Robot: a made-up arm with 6 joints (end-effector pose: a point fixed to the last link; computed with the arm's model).
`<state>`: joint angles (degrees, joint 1 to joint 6).
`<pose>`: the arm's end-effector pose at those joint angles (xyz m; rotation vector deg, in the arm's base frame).
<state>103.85 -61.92 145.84 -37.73 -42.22 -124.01</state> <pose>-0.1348 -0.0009 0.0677 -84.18 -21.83 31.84</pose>
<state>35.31 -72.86 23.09 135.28 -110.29 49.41</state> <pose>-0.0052 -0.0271 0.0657 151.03 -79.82 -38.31</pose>
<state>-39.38 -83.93 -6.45 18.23 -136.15 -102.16</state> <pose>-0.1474 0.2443 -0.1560 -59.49 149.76 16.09</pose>
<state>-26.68 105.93 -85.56 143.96 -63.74 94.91</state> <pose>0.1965 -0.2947 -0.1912 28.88 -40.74 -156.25</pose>
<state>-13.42 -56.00 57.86 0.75 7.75 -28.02</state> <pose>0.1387 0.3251 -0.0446 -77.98 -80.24 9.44</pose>
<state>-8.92 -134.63 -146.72 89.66 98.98 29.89</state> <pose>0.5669 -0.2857 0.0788 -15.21 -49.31 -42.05</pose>
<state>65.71 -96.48 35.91 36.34 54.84 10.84</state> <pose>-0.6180 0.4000 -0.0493 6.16 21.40 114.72</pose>
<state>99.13 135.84 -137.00 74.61 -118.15 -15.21</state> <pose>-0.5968 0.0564 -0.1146 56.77 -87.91 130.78</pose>
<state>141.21 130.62 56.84 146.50 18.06 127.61</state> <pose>0.2192 -0.1124 0.5194 154.04 4.82 -9.23</pose>
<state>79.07 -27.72 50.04 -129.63 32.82 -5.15</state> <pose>-0.0613 -0.2456 0.3516 -66.76 -17.45 -89.33</pose>
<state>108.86 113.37 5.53 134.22 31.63 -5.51</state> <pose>-0.1016 -0.3570 0.4949 67.29 -56.79 -17.64</pose>
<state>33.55 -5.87 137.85 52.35 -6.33 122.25</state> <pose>-0.3570 0.2619 -0.1276 42.25 -8.91 97.79</pose>
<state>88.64 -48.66 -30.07 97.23 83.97 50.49</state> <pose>0.1091 0.5348 -0.0376 119.92 73.04 -14.00</pose>
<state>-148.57 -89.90 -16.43 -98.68 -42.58 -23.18</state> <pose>0.0447 -0.0404 0.3005 -118.33 85.20 103.63</pose>
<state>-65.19 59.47 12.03 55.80 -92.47 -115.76</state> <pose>0.3331 -0.1109 -0.0816 -136.26 -71.21 22.78</pose>
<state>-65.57 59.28 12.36 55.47 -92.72 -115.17</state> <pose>0.3343 -0.1118 -0.0823 -135.92 -70.44 22.64</pose>
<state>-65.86 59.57 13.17 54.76 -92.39 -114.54</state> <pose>0.3352 -0.1085 -0.0822 -134.27 -70.34 21.77</pose>
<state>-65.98 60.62 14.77 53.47 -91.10 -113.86</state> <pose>0.3357 -0.0988 -0.0805 -130.51 -71.30 19.76</pose>
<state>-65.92 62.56 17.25 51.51 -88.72 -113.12</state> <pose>0.3351 -0.0823 -0.0756 -124.25 -73.31 16.55</pose>
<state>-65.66 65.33 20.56 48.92 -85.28 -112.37</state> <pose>0.3323 -0.0614 -0.0659 -115.54 -75.97 12.30</pose>
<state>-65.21 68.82 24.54 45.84 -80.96 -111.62</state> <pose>0.3269 -0.0402 -0.0501 -104.69 -78.68 7.33</pose>
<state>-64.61 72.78 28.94 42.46 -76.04 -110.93</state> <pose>0.3190 -0.0236 -0.0286 -92.38 -80.81 2.00</pose>
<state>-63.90 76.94 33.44 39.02 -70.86 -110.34</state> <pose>0.3100 -0.0156 -0.0042 -79.55 -81.92 -3.32</pose>
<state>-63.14 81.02 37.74 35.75 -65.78 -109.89</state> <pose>0.3020 -0.0173 0.0194 -67.17 -81.88 -8.31</pose>
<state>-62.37 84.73 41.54 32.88 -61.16 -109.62</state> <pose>0.2964 -0.0266 0.0386 -56.21 -80.88 -12.69</pose>
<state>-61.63 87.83 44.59 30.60 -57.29 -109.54</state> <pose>0.2934 -0.0396 0.0516 -47.41 -79.34 -16.26</pose>
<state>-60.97 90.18 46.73 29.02 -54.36 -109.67</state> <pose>0.2923 -0.0524 0.0589 -41.17 -77.78 -18.92</pose>
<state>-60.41 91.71 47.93 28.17 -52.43 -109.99</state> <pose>0.2920 -0.0621 0.0620 -37.55 -76.59 -20.68</pose>
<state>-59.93 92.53 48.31 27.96 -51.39 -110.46</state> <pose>0.2918 -0.0681 0.0626 -36.16 -75.93 -21.65</pose>
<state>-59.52 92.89 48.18 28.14 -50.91 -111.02</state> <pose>0.2914 -0.0714 0.0621 -36.15 -75.66 -22.14</pose>
